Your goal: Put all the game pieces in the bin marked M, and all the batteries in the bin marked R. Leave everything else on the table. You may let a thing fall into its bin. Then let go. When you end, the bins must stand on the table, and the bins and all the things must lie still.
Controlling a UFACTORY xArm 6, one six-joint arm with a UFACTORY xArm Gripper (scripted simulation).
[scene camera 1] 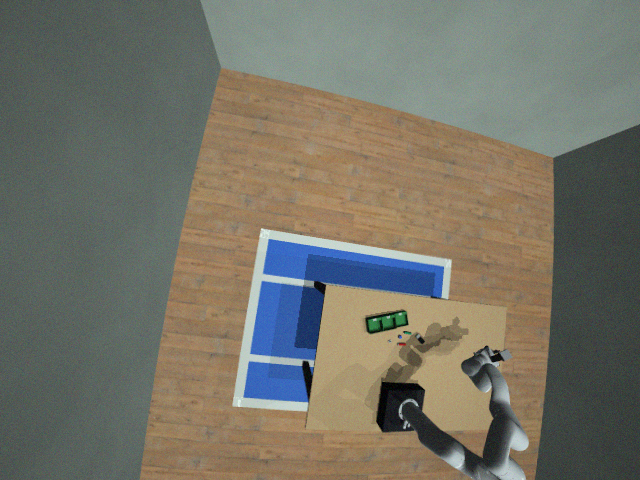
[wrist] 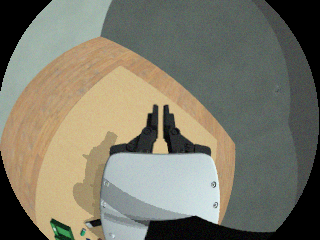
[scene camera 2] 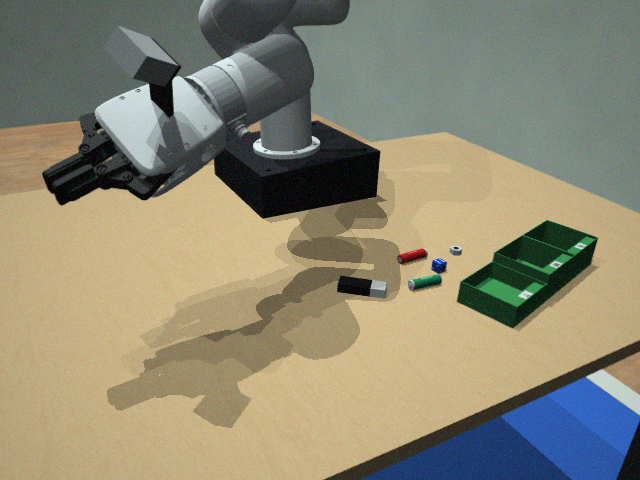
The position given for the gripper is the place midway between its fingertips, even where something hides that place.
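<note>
The gripper [scene camera 2: 50, 189] can be seen along with three joined green bins [scene camera 2: 519, 279]. The wrist view shows the gripper [wrist: 160, 111] too.
</note>
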